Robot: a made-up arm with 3 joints. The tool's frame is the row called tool. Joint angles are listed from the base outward.
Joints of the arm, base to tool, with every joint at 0 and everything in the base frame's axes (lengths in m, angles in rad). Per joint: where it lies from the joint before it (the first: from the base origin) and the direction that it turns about. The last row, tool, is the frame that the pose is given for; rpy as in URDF.
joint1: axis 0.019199 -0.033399 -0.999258 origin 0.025 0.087 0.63
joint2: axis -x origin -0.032 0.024 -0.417
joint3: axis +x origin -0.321 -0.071 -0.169
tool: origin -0.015 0.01 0.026 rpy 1.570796 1.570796 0
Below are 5 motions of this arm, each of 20 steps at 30 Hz.
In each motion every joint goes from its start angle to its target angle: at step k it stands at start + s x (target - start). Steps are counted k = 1, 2, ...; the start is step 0. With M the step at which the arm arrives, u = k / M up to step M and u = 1 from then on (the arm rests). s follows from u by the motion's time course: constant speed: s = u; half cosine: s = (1 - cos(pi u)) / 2; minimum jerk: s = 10 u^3 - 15 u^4 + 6 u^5.
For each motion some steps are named. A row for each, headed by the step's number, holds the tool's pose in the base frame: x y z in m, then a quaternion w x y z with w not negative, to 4 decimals.
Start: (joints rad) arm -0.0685 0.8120 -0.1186
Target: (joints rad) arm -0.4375 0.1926 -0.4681
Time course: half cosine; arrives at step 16
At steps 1, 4, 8, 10, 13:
1: -0.3345 -0.0602 0.1559 0.6945 0.2139 0.2316 -0.6467
4: -0.3282 -0.0728 0.1433 0.7060 0.2187 0.2503 -0.6254
8: -0.3118 -0.0991 0.1138 0.7315 0.2271 0.3000 -0.5687
10: -0.3036 -0.1101 0.0999 0.7427 0.2291 0.3276 -0.5373
13: -0.2951 -0.1207 0.0859 0.7534 0.2293 0.3603 -0.4999

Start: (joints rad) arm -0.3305 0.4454 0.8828
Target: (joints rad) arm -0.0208 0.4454 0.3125
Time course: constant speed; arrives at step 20
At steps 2, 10, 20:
2: -0.2978 -0.1334 0.1234 0.4499 0.4885 0.6671 -0.3375
10: -0.3215 -0.0845 0.1209 0.4984 0.4854 0.5821 -0.4209
20: -0.3412 -0.0204 0.1158 0.5375 0.4605 0.4706 -0.5268

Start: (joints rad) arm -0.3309 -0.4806 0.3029
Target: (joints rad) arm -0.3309 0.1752 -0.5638
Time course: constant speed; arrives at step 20
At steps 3, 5, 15, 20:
3: -0.3338 -0.0220 0.0614 0.3943 0.5048 0.7119 -0.2879
5: -0.3313 -0.0293 0.0625 0.4473 0.4814 0.6799 -0.3255
15: -0.3187 -0.0658 0.0702 0.6679 0.3260 0.4650 -0.4810
20: -0.3121 -0.0847 0.0761 0.7438 0.2292 0.3303 -0.5340

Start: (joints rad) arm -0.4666 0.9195 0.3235
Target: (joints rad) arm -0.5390 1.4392 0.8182
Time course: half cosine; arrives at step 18
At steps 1, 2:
1: -0.2505 -0.2008 0.1906 0.7513 0.2379 0.4007 -0.4674
2: -0.2498 -0.2017 0.1927 0.7517 0.2374 0.4007 -0.4668

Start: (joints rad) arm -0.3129 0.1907 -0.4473
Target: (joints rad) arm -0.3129 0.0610 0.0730
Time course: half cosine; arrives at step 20
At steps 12, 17, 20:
12: -0.3152 -0.0772 0.0801 0.6282 0.3651 0.5091 -0.4615
17: -0.3156 -0.0758 0.0793 0.5773 0.4070 0.5661 -0.4249
20: -0.3157 -0.0755 0.0791 0.5672 0.4145 0.5763 -0.4177

